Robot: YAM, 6 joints.
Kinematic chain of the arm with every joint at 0, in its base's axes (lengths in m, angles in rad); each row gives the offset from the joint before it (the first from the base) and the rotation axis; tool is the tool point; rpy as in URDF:
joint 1: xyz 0 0 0.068 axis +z
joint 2: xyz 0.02 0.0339 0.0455 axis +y
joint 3: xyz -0.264 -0.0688 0 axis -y
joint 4: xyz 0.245 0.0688 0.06 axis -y
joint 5: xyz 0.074 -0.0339 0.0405 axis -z
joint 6: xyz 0.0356 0 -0.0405 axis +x
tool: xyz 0 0 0 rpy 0 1.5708 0
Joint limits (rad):
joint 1: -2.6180..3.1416
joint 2: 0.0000..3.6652
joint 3: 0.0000..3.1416
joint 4: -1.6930..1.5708
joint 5: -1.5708..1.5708
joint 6: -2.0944..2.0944
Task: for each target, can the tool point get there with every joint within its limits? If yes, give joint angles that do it. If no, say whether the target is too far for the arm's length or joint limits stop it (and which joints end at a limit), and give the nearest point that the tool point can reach.
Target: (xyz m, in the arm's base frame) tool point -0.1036 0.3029 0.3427
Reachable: yes | joints 1.8312 1.4154 0.9159 0.8294 -0.6686 1.2518
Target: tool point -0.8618 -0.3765 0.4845
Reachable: no: too far | nearest point -0.5232 -0.2915 0.3483 | short by 0.375 m
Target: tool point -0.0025 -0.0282 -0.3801
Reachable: no: joint limits stop it (at a limit: joint 2) | nearest point -0.0053 -0.0601 -0.3275 | short by 0.062 m
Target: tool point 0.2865 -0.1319 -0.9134
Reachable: no: too far | nearest point 0.2503 -0.1152 -0.3793 | short by 0.536 m
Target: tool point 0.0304 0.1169 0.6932
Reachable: yes | joints -1.7732 1.4558 2.8806 1.0634 -0.1764 1.1044
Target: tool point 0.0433 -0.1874 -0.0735
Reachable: yes | joints -1.2094 2.5888 0.4034 1.0127 0.8085 0.2398
